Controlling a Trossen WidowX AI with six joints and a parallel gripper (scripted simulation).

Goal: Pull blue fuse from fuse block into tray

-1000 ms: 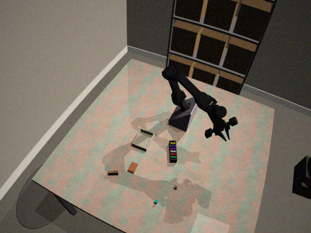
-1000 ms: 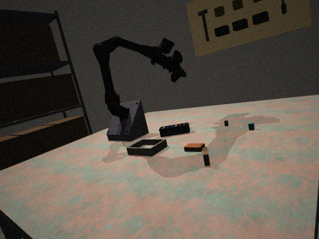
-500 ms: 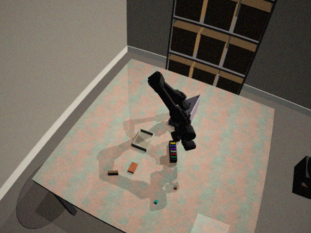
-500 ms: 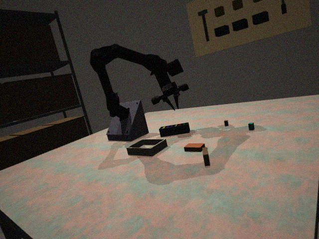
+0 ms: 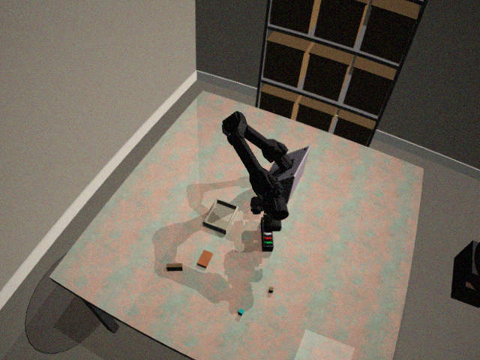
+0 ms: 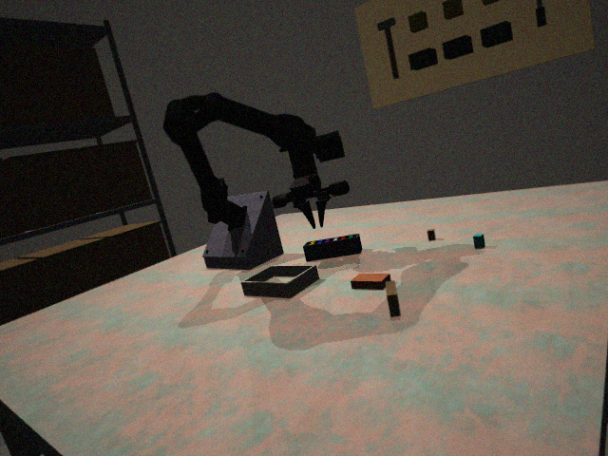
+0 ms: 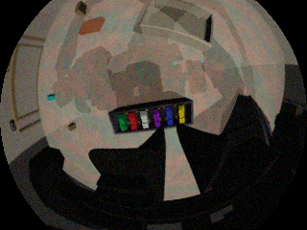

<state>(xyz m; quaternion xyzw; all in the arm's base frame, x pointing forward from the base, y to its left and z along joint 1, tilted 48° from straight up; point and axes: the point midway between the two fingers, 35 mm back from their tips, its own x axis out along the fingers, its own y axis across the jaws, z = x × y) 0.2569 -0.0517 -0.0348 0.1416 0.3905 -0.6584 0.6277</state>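
My gripper tip is 50 mm above the blue fuse. From my gripper tip the other things lie so: brown cube: 250 mm ahead, 80 mm to the left, 60 mm below; grey tray: 200 mm to the right, 70 mm below; orange flat block: 210 mm ahead, 190 mm to the right, 70 mm below.
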